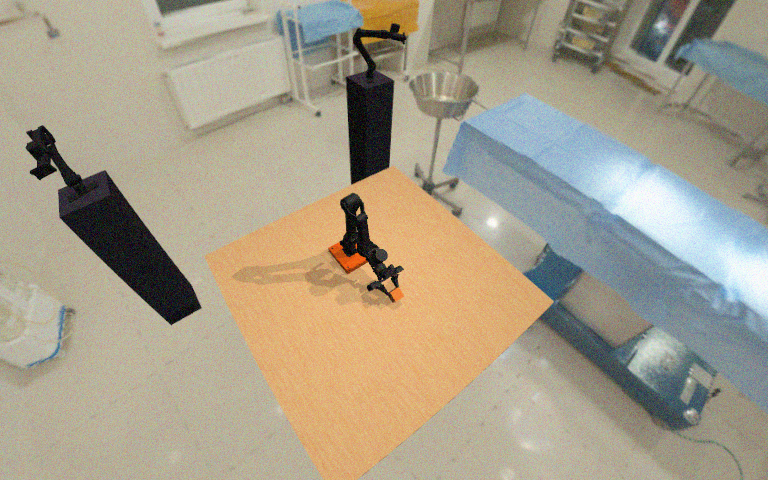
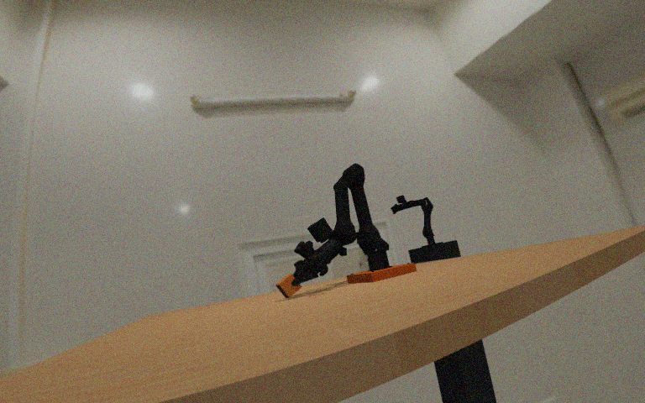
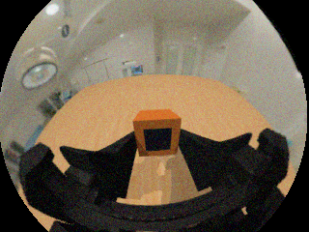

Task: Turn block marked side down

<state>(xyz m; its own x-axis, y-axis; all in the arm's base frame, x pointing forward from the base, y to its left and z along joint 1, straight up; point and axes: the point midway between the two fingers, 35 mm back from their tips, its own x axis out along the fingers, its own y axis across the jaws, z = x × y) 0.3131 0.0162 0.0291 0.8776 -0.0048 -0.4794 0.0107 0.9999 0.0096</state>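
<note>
Right now my gripper tip is 10 mm past the orange block.
</note>
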